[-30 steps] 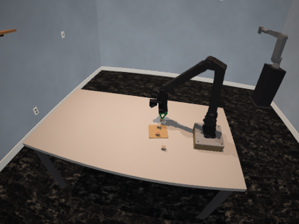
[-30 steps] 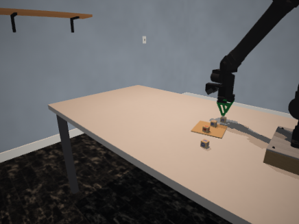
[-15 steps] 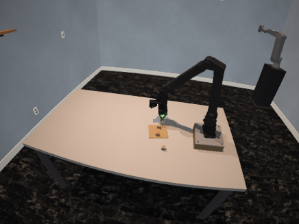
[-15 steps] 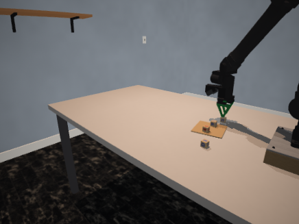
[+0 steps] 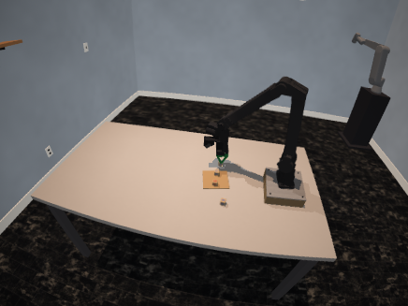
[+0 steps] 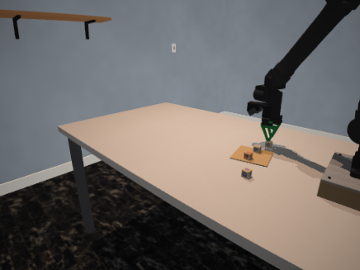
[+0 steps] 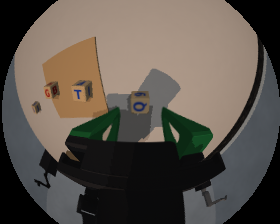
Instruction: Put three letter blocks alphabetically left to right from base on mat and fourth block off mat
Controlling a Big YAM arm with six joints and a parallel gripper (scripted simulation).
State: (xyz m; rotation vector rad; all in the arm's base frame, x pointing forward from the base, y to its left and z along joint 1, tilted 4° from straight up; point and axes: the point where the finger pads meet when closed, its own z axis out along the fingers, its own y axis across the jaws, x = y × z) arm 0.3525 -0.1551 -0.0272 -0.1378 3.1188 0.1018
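Now: the mat 2 cm ahead of my hand, 13 cm to the left of it and 4 cm below it.
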